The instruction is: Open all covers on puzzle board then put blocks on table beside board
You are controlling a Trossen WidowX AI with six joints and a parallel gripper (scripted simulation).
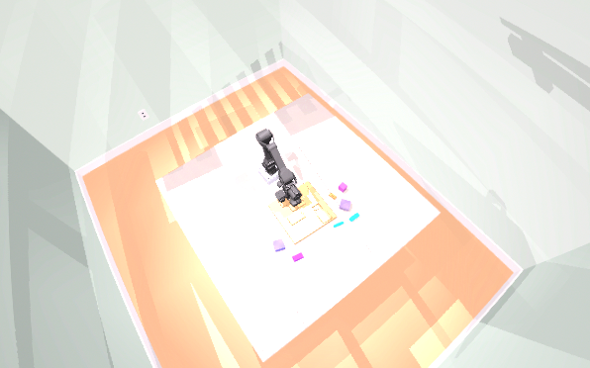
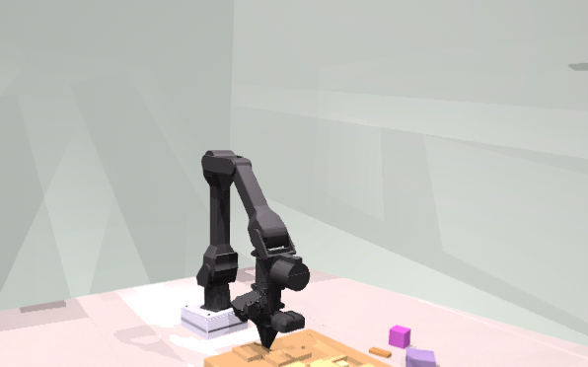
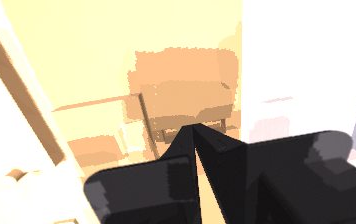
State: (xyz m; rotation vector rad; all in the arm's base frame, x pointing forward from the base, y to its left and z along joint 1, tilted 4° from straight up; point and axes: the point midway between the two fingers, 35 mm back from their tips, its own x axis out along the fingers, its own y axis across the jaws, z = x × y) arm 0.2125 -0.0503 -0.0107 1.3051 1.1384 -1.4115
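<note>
My gripper tip is now 110 mm short of the puzzle board and 10 mm to the right of it. The rest, counted from my gripper tip: blue-violet block: 240 mm to the right, 160 mm ahead, 10 mm below; then lilac block: 270 mm ahead, 210 mm to the left, 10 mm below; then small orange piece: 200 mm to the left, 170 mm ahead, 20 mm below.
</note>
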